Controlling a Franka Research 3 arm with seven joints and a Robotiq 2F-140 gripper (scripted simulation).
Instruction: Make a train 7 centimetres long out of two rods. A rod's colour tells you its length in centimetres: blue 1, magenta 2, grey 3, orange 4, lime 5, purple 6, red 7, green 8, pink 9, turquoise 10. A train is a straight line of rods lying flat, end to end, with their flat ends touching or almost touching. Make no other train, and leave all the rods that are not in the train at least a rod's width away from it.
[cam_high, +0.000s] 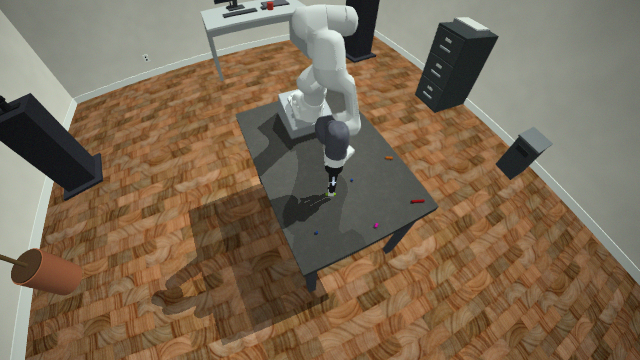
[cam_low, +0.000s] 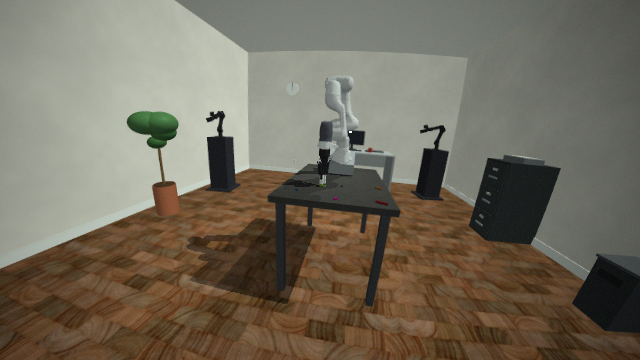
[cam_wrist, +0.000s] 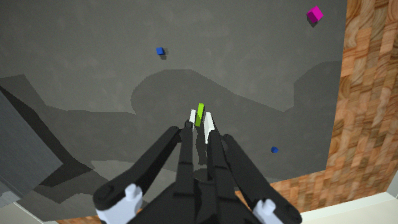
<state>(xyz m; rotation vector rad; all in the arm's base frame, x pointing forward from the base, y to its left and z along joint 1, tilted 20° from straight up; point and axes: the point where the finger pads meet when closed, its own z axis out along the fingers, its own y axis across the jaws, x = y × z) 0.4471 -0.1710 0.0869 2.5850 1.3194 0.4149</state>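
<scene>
Right now my hand is 50 mm above the lime rod. From my hand the other things lie so: magenta rod (260 mm ahead, 80 mm to the left, 50 mm below); orange rod (10 mm behind, 410 mm to the left, 50 mm below); red rod (290 mm ahead, 340 mm to the left, 50 mm below).
</scene>
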